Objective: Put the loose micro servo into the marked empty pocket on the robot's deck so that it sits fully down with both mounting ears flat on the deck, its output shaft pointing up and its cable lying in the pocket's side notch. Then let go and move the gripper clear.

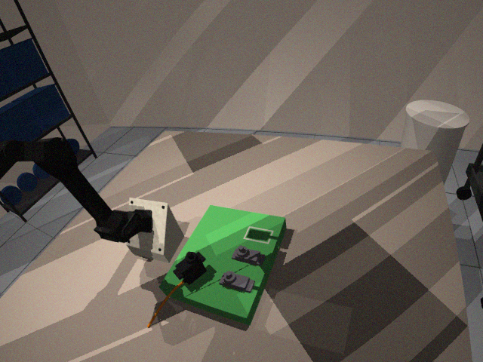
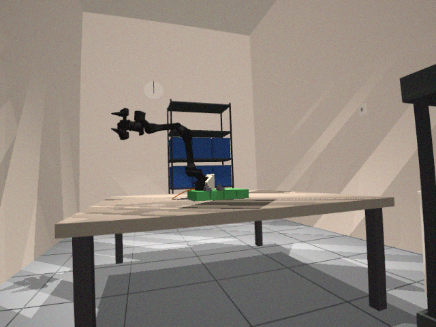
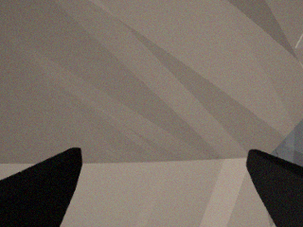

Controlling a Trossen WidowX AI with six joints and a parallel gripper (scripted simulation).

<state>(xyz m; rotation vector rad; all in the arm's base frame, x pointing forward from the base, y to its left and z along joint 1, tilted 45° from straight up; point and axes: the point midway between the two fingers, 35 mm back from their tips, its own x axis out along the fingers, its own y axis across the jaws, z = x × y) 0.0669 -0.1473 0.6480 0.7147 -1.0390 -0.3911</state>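
The green deck lies 570 mm to the left of my gripper tip, 440 mm below it and 150 mm ahead of it.
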